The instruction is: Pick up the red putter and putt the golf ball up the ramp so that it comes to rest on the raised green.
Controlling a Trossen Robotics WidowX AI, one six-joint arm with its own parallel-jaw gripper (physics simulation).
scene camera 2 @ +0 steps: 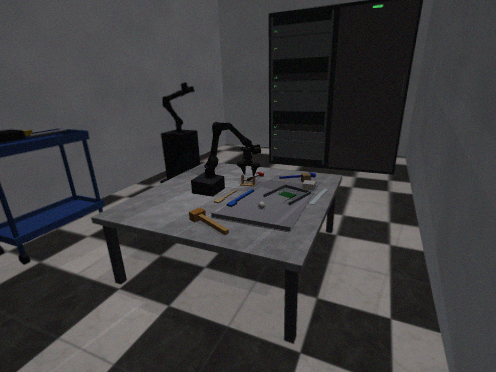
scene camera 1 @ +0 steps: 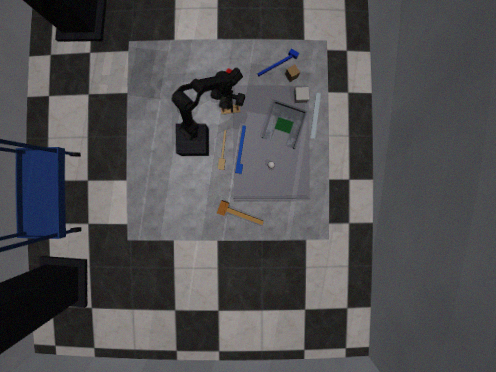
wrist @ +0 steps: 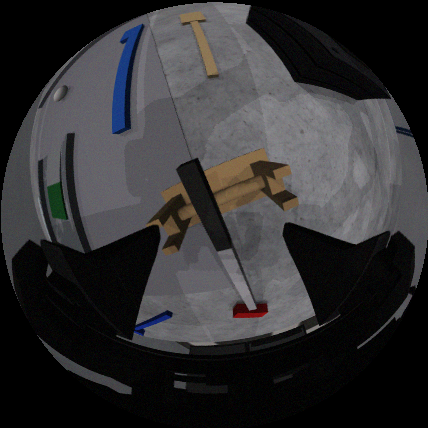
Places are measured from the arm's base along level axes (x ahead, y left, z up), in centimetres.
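Where they show: gripper, fingertip midpoint: [scene camera 2: 249,175] [wrist: 223,230]; arm's base, link origin: [scene camera 2: 210,177] [scene camera 1: 191,134].
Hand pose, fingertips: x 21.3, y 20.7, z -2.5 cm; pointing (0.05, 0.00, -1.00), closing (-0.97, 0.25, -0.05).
Note:
Each offset is from my fingertips to the centre of the thing. Level surfaces: height alone.
The red putter {dx +0.6, dy +9.7, dz -4.0 cm} [wrist: 206,207] rests across a wooden stand [wrist: 237,172] [scene camera 2: 247,185], its black grip and grey shaft slanting over it. Its red head {dx -0.7, dy +21.5, dz -5.6 cm} [scene camera 1: 229,70] [scene camera 2: 260,174] [wrist: 250,311] lies beyond the stand. My gripper [wrist: 223,230] [scene camera 2: 250,173] [scene camera 1: 232,103] is open and empty, over the stand, with its fingertips on either side of the putter's line in the wrist view. The white golf ball {dx +26.7, dy -35.7, dz -4.9 cm} [scene camera 1: 271,164] [scene camera 2: 261,205] [wrist: 60,93] sits on the grey board {dz -7.0 cm} [scene camera 1: 255,187]. The green {dx +34.1, dy -10.1, dz -6.8 cm} [scene camera 1: 284,125] [scene camera 2: 287,194] [wrist: 57,201] lies between low dark walls. The arm partly hides the stand in scene camera 1.
A blue putter-shaped stick {dx +8.3, dy -26.7, dz -6.4 cm} [scene camera 1: 241,150] [scene camera 2: 241,198] [wrist: 125,85] lies on the board near a tan one {dx -3.6, dy -27.3, dz -6.9 cm} [scene camera 1: 223,147]. An orange mallet {dx +9.5, dy -67.4, dz -5.4 cm} [scene camera 1: 242,215], another blue stick {dx +28.5, dy +30.2, dz -6.4 cm} [scene camera 1: 276,63], a brown block {dx +37.8, dy +22.5, dz -4.4 cm} [scene camera 1: 293,73], a white block {dx +44.1, dy +9.2, dz -4.8 cm} [scene camera 1: 302,94] and a pale strip {dx +54.3, dy -2.5, dz -7.2 cm} [scene camera 1: 315,116] lie around.

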